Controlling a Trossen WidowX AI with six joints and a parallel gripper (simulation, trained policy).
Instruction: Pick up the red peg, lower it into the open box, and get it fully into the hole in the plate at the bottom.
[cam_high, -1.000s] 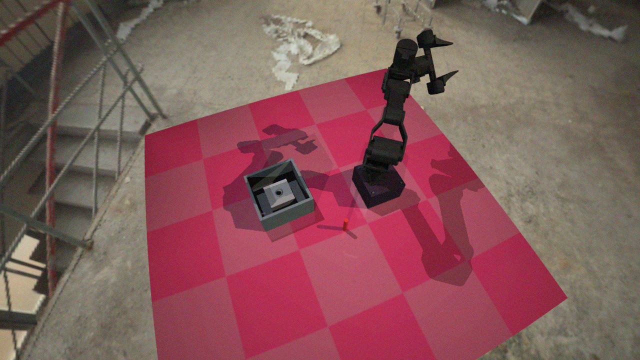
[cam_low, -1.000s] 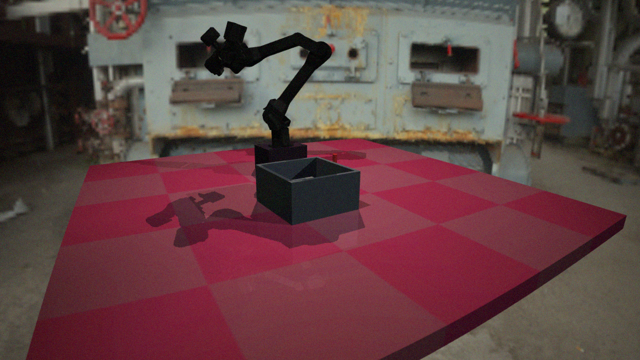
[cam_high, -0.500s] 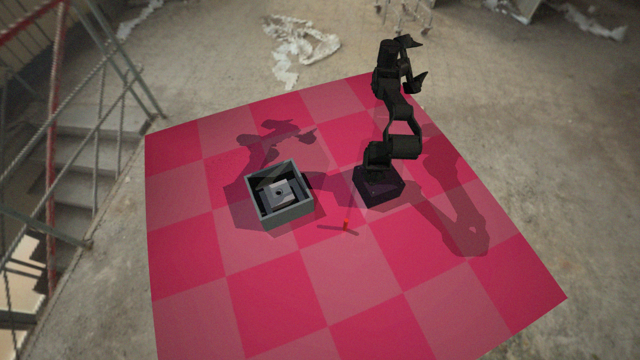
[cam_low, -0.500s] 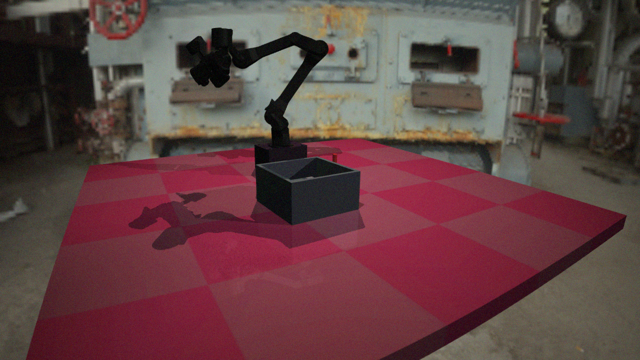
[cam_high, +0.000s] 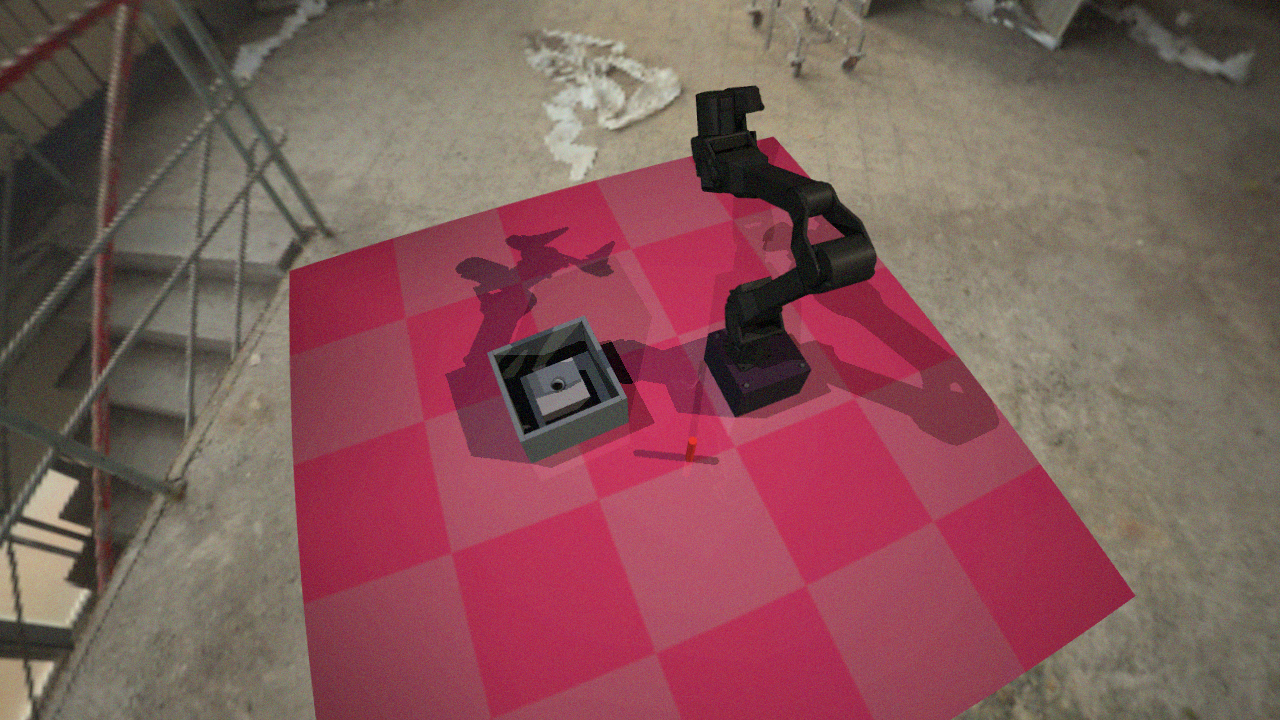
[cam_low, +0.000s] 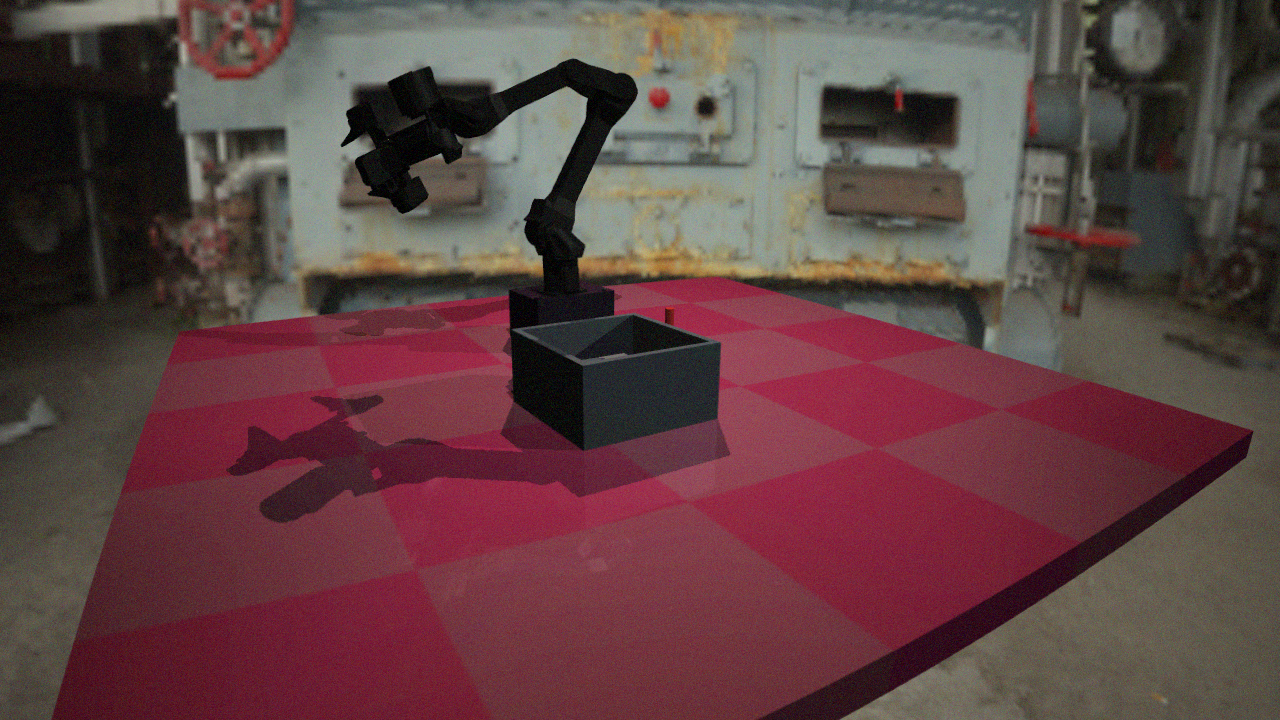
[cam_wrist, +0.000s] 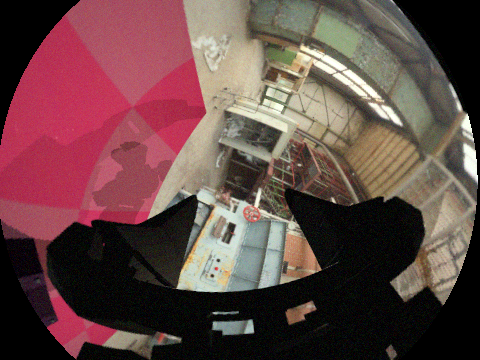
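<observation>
My gripper tip is now 37 cm short of the red peg, 38 cm to the right of it and 26 cm above it. From my gripper tip the other things lie so: grey plate (52 cm ahead, 16 cm to the left, 26 cm below); box (52 cm ahead, 16 cm to the left, 27 cm below).
</observation>
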